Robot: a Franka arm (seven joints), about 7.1 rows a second.
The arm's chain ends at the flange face. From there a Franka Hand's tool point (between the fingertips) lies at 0.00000 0.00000 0.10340 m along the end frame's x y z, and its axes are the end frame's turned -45 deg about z.
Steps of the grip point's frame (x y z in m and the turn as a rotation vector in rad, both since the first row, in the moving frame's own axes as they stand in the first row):
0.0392, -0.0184, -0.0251, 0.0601, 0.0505, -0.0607
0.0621, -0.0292, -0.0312, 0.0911, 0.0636, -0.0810
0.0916, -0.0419, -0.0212, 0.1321, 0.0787, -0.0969
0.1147, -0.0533, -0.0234, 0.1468, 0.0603, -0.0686
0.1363, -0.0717, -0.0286, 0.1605, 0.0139, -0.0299
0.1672, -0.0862, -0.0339, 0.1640, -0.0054, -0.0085
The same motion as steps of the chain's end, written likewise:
0.0157, -0.0327, -0.0248, 0.0782, -0.0068, -0.0607
0.0257, -0.0534, -0.0306, 0.1094, -0.0194, -0.0810
0.0398, -0.0793, -0.0200, 0.1491, -0.0378, -0.0969
0.0502, -0.1039, -0.0221, 0.1464, -0.0612, -0.0686
0.0565, -0.1345, -0.0273, 0.1233, -0.1037, -0.0299
0.0697, -0.1677, -0.0325, 0.1121, -0.1198, -0.0085

